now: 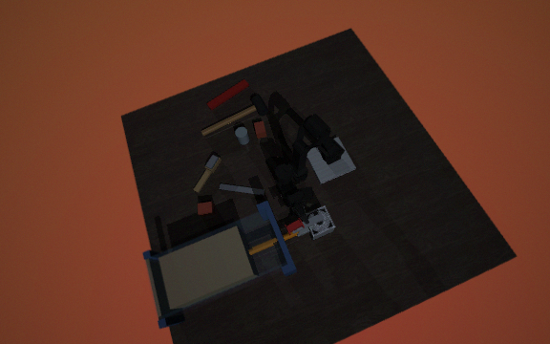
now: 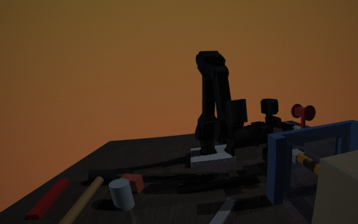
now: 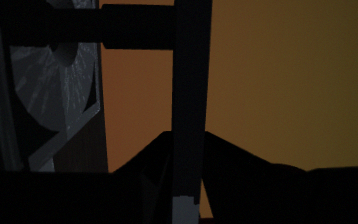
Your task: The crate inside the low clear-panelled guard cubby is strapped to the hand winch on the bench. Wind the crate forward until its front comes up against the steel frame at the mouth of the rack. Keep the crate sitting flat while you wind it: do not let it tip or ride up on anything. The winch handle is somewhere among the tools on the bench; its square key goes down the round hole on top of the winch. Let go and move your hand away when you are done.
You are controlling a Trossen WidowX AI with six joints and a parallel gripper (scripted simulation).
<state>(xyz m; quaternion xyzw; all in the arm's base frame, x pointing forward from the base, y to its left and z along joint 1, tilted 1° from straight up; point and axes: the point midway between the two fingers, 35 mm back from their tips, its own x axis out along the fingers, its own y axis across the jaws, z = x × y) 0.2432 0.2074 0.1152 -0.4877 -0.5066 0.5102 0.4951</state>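
The winch handle is 10 mm ahead of my gripper tip and 10 mm above it. Round my gripper tip: red knob (50 mm ahead, 40 mm above); blue steel frame (110 mm ahead, 30 mm below, 10 mm to the right); winch (110 mm below, 70 mm behind, 10 mm to the right).
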